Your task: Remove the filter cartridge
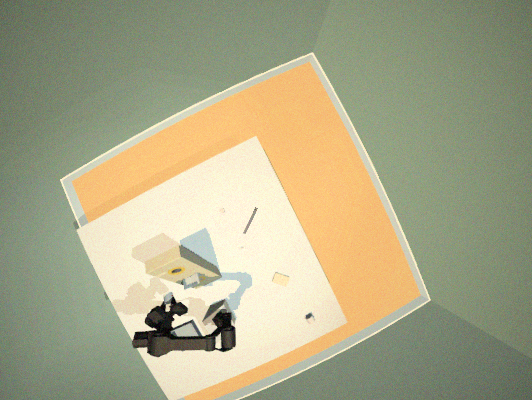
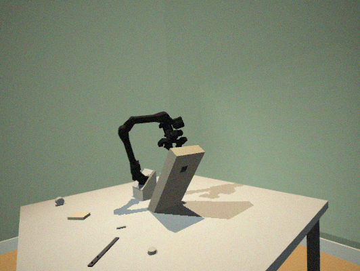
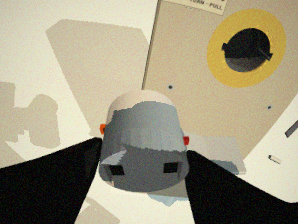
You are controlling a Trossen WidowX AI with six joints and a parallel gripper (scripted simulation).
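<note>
The dark-rimmed tray is 320 mm behind my gripper tip, 280 mm below it and 210 mm to the left of it. Round my gripper tip: service panel (110 mm below, 90 mm to the right, 60 mm ahead); tan pad (470 mm to the right, 280 mm below, 280 mm behind); round filter cartridge (right at my gripper tip).
</note>
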